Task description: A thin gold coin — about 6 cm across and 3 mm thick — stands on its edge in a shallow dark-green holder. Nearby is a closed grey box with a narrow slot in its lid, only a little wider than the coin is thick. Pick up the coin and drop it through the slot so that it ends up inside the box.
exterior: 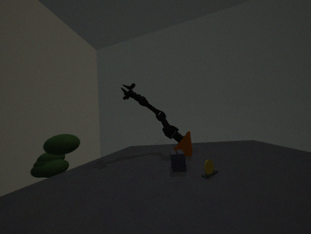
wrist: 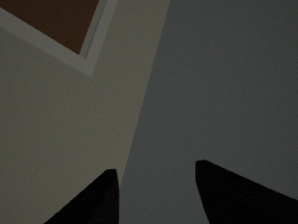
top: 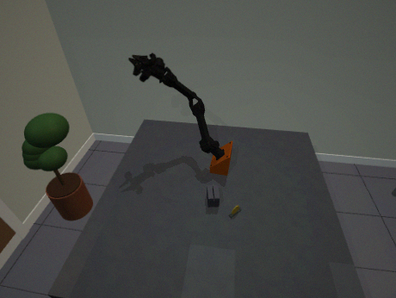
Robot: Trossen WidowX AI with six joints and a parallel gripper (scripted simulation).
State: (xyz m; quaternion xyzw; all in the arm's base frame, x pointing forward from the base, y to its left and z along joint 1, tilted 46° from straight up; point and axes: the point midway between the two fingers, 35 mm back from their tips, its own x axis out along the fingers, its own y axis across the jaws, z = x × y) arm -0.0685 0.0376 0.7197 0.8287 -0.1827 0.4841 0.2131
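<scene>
The gold coin lies 51 cm ahead of my gripper tip, 57 cm to the left of it and 61 cm below it.
</scene>
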